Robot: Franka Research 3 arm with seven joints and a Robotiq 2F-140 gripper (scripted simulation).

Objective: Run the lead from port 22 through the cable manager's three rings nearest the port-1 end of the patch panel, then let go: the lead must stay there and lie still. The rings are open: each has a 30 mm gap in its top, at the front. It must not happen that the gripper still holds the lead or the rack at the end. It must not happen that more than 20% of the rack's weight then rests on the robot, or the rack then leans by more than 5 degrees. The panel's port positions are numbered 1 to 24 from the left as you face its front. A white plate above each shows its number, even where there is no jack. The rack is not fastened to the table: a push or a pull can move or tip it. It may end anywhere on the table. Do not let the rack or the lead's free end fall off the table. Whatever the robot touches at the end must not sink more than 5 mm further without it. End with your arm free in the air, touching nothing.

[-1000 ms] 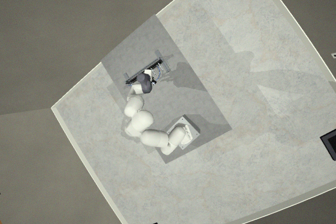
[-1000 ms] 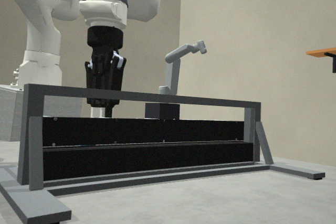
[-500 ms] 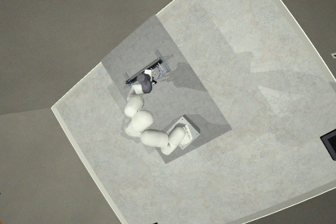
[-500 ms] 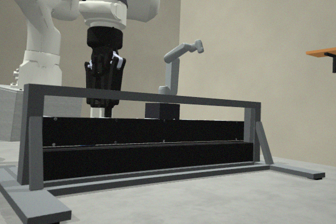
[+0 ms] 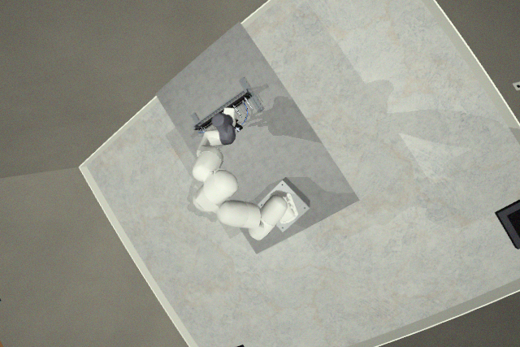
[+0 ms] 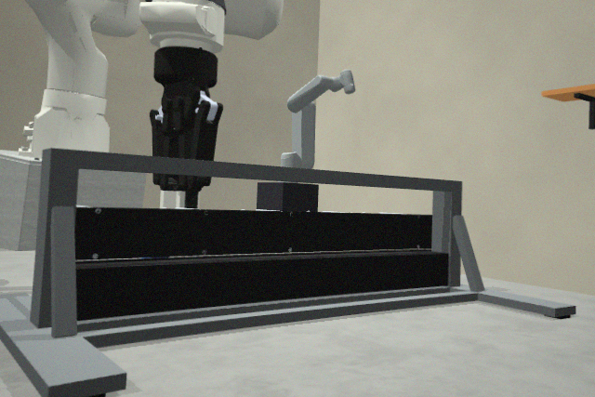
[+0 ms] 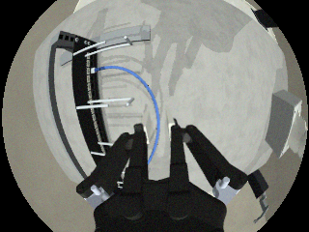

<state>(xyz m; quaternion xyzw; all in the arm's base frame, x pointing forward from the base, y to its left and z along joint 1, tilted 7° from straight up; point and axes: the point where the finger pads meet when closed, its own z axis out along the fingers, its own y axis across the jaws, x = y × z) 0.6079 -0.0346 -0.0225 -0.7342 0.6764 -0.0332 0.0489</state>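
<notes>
Now: the rack 16 cm ahead of my hand, 6 cm to the left of it and 1 cm below it.
</notes>
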